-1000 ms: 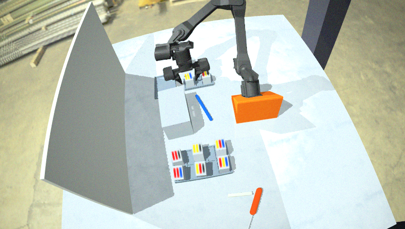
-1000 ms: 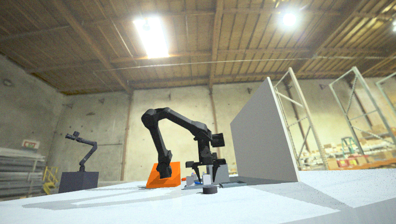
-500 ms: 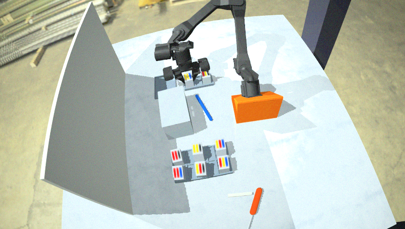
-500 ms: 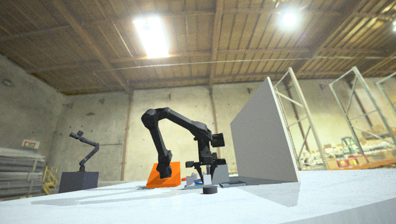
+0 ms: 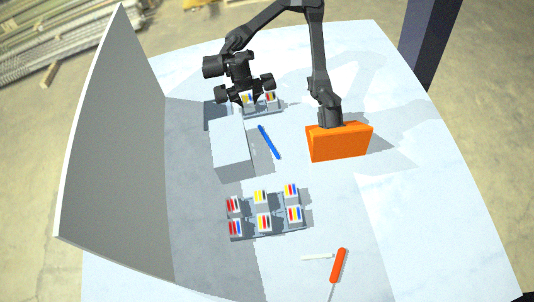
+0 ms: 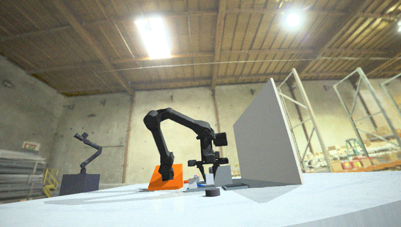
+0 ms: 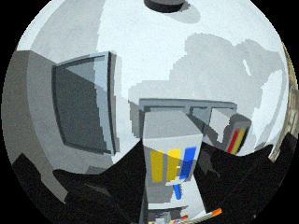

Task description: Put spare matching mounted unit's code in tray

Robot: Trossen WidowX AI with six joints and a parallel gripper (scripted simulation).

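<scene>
Now: the rack 4 cm behind my gripper tip and 3 cm below it. From my gripper tip the other things lie so: blue stick: 14 cm to the left, 3 cm below, 3 cm behind; then dark flat tray: 11 cm ahead, 3 cm to the right, 3 cm below; then spare: 2 cm above.
</scene>
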